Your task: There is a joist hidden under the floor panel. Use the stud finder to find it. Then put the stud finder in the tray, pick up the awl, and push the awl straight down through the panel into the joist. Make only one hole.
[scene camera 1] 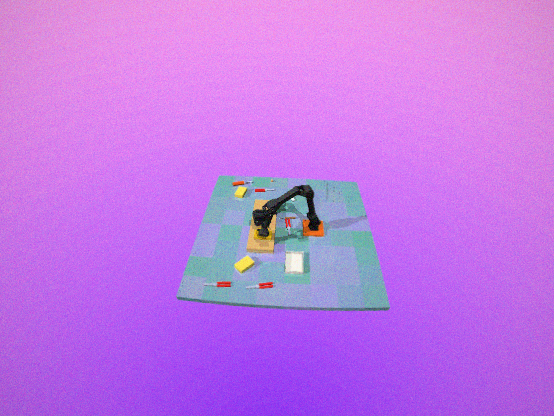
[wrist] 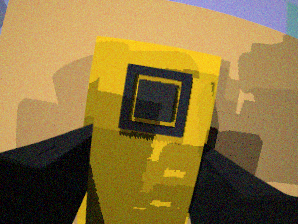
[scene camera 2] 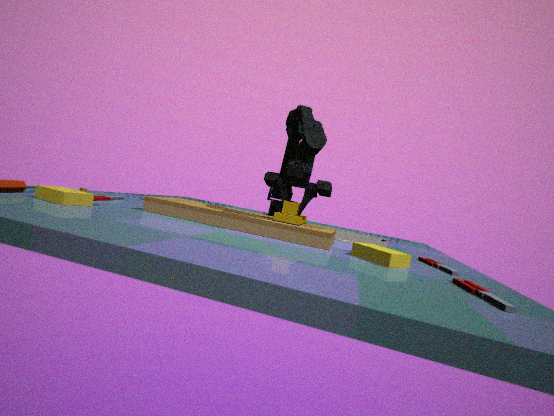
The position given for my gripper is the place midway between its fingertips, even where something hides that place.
Note:
I see my gripper (scene camera 2: 291, 213).
My gripper is seen too in the wrist view (wrist: 145, 136).

